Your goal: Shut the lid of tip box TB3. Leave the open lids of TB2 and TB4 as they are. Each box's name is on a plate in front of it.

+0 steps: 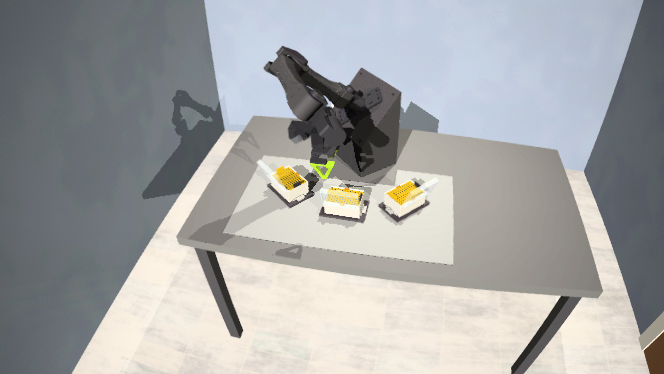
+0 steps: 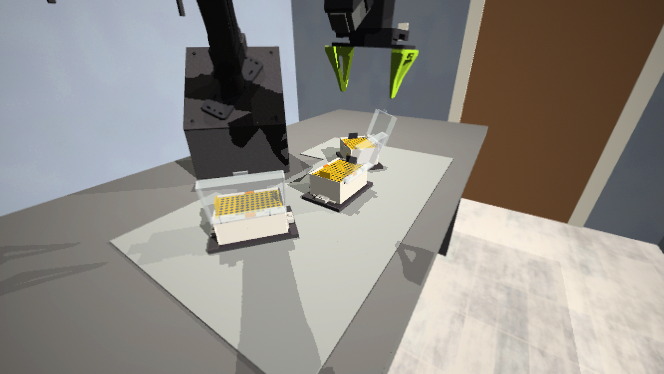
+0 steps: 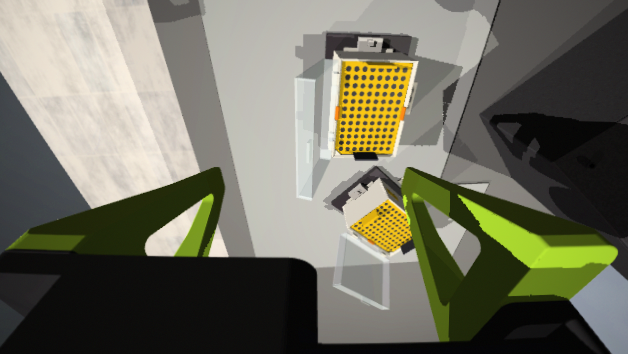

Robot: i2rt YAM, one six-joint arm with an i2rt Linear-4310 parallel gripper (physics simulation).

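Seen in the pictures: gripper, fingertip midpoint: (image 1: 327, 168) (image 2: 366, 94) (image 3: 313, 177); arm's base at its link origin: (image 1: 360, 106) (image 2: 234, 86).
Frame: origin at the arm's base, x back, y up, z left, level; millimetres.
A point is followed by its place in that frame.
Observation:
Three white tip boxes with yellow racks stand with clear lids open. The left one (image 1: 295, 194) {x -243, y -196, z -276 mm} (image 2: 252, 232) {x -204, y -204, z -333 mm} has its lid (image 2: 240, 179) {x -224, y -82, z -367 mm} raised. The middle one (image 1: 342, 209) {x -376, y -158, z -129 mm} (image 2: 325, 191) {x -294, y -197, z -169 mm} (image 3: 375, 105) has its lid (image 2: 371, 154) {x -388, y -115, z -136 mm} (image 3: 305, 135) {x -383, y -82, z -153 mm} on the table's front side. The right one, TB2 (image 1: 406, 207) {x -412, y -157, z 80 mm} (image 2: 350, 151) (image 3: 370, 205) {x -346, y -176, z 43 mm}, has its lid (image 1: 429, 187) {x -395, y -94, z 158 mm} (image 2: 382, 122) {x -393, y -111, z 144 mm} (image 3: 362, 272) {x -392, y -124, z 136 mm} tilted outward. No plate is readable, so I cannot tell which other box is TB3. My gripper (image 1: 330, 164) {x -375, y 10, z -172 mm} (image 2: 368, 94) {x -375, y 10, z -172 mm} (image 3: 313, 177) {x -375, y 10, z -172 mm} is open and empty, well above the boxes and touching none.
The boxes stand in dark trays on a pale mat (image 1: 430, 245) {x -532, y -226, z 139 mm} (image 2: 200, 300) {x -192, y -226, z -463 mm} (image 3: 260, 100) {x -443, y -226, z -157 mm} on the grey table (image 1: 510, 225) {x -499, y -229, z 466 mm}. The arm's dark pedestal (image 1: 380, 115) {x -100, y 13, z 55 mm} (image 2: 235, 150) {x -20, y -153, z -75 mm} stands behind them. The raised lids stick out beyond the boxes.

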